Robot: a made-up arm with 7 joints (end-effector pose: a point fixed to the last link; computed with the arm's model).
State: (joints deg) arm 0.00 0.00 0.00 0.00 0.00 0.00 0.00
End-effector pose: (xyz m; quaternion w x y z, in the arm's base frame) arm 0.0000 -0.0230 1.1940 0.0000 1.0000 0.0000 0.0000
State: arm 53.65 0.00 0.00 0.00 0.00 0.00 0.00
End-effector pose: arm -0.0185 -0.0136 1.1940 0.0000 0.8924 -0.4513 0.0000
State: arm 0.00 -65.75 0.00 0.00 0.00 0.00 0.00
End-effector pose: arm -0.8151 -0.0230 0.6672 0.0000 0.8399 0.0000 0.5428
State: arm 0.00 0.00 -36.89 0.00 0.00 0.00 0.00
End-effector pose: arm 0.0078 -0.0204 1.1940 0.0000 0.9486 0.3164 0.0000
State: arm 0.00 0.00 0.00 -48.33 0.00 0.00 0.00
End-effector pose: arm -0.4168 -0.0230 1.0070 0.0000 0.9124 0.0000 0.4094
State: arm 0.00 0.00 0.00 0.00 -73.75 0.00 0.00
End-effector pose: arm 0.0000 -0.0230 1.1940 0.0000 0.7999 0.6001 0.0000
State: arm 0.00 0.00 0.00 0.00 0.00 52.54 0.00
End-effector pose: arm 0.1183 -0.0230 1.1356 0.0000 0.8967 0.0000 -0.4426
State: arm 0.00 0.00 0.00 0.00 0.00 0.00 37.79
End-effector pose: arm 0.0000 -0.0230 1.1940 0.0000 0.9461 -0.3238 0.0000
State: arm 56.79 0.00 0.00 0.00 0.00 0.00 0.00
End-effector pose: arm -0.0192 -0.0126 1.1940 0.0000 0.8797 -0.4755 0.0000
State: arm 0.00 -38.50 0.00 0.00 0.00 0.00 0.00
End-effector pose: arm -0.5565 -0.0230 0.9997 0.0000 0.9441 0.0000 0.3297
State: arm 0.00 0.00 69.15 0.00 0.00 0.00 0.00
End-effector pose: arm -0.0121 -0.0146 1.1940 0.0000 0.8234 -0.5675 0.0000
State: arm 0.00 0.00 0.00 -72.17 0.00 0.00 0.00
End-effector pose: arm -0.5312 -0.0230 0.8069 0.0000 0.8081 0.0000 0.5890
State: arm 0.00 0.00 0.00 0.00 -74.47 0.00 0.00
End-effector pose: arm 0.0000 -0.0230 1.1940 0.0000 0.7962 0.6051 0.0000
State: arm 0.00 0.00 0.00 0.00 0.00 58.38 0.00
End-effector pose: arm 0.1269 -0.0230 1.1231 0.0000 0.8730 0.0000 -0.4877
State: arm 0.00 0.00 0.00 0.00 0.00 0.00 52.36
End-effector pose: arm 0.0000 -0.0230 1.1940 0.0000 0.8974 -0.4412 0.0000
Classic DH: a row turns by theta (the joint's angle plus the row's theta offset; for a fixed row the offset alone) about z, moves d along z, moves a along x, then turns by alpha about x. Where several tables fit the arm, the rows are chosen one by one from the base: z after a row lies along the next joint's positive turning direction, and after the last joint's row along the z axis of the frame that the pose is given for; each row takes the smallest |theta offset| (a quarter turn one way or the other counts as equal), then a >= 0, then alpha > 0; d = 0 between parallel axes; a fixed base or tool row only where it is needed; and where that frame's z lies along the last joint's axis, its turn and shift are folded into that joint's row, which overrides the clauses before.
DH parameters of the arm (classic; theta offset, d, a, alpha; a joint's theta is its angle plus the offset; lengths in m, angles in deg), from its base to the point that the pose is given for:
base (fixed): 0 0 0 180
joint 1: 0 -0.3 0 90
joint 2: 0 -0.01 0 -90
joint 3: 0 -0.336 0 90
joint 4: 0 -0.013 0 -90
joint 5: 0 -0.409 0 90
joint 6: 0 0 0 -90
joint 7: 0 -0.149 0 0

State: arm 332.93 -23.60 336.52 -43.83 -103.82 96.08 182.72
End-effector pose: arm -0.4737 -0.2518 0.7151 0.2029 -0.3104 0.4453 -0.8150
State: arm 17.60 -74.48 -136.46 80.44 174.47 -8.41 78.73
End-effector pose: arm -0.3596 0.5110 0.0304 0.3901 0.1626 0.3500 -0.8360
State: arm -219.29 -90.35 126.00 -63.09 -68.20 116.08 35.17
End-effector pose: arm 0.5135 0.2209 0.5536 0.4969 0.3854 0.7273 -0.2751
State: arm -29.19 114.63 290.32 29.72 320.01 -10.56 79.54
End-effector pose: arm 0.5072 0.5360 -0.1526 0.0896 0.3126 0.3194 -0.8901
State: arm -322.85 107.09 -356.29 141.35 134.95 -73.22 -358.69
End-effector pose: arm -0.0708 0.1347 0.1239 0.1673 0.2817 0.8129 -0.4815
